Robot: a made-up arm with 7 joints. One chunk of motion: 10 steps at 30 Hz.
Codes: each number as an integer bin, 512 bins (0 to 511) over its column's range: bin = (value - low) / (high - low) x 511, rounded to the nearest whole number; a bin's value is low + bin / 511 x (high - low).
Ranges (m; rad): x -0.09..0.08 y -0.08..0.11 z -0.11..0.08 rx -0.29..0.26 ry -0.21..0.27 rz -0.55..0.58
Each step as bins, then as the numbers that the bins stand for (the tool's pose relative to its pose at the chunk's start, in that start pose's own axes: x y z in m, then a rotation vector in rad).
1 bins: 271 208 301 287 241 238
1 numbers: 0.0002 -0.0027 0.0019 0.0189 0.0164 -0.0237
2 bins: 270 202 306 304 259 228
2 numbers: -0.0002 -0.0049 0.0038 0.0372 0.0333 -0.0458
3 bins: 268 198 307 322 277 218
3 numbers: -0.0008 -0.0064 0.0041 0.0566 0.0502 -0.0679
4 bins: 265 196 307 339 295 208
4 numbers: -0.0018 -0.0071 0.0041 0.0749 0.0671 -0.0900
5 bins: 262 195 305 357 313 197
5 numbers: -0.0028 -0.0075 0.0034 0.0942 0.0840 -0.1144
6 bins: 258 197 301 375 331 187
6 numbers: -0.0042 -0.0068 0.0019 0.1136 0.1009 -0.1365
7 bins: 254 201 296 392 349 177
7 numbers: -0.0055 -0.0053 0.0001 0.1319 0.1178 -0.1586
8 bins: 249 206 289 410 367 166
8 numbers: -0.0072 -0.0034 -0.0025 0.1513 0.1347 -0.1829
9 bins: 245 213 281 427 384 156
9 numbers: -0.0085 -0.0008 -0.0055 0.1696 0.1507 -0.2050
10 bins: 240 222 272 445 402 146
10 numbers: -0.0102 0.0025 -0.0089 0.1890 0.1676 -0.2271
